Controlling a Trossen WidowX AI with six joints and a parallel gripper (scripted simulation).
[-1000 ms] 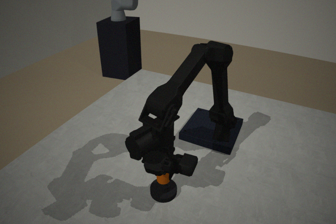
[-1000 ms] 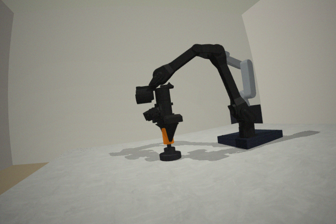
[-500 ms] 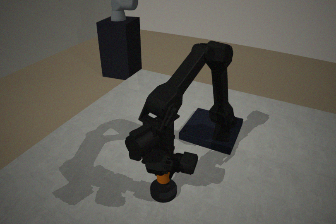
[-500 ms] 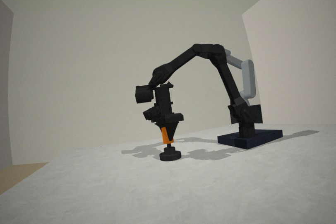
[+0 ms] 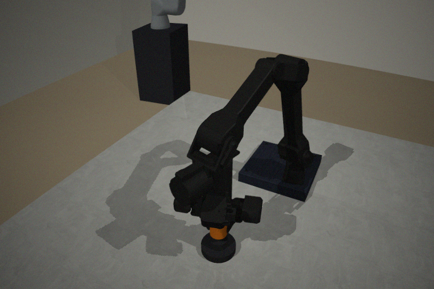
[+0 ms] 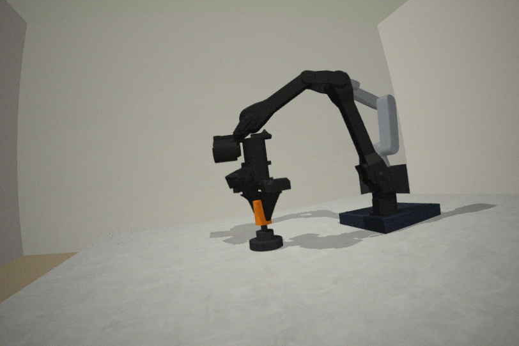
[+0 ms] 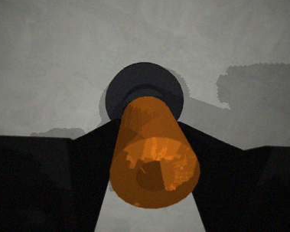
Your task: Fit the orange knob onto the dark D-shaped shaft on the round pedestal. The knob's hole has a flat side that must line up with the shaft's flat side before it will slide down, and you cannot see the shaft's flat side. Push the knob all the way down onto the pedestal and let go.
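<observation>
My gripper tip is 2 cm below the orange knob. Round my gripper tip: dark round pedestal: 4 cm below.
</observation>
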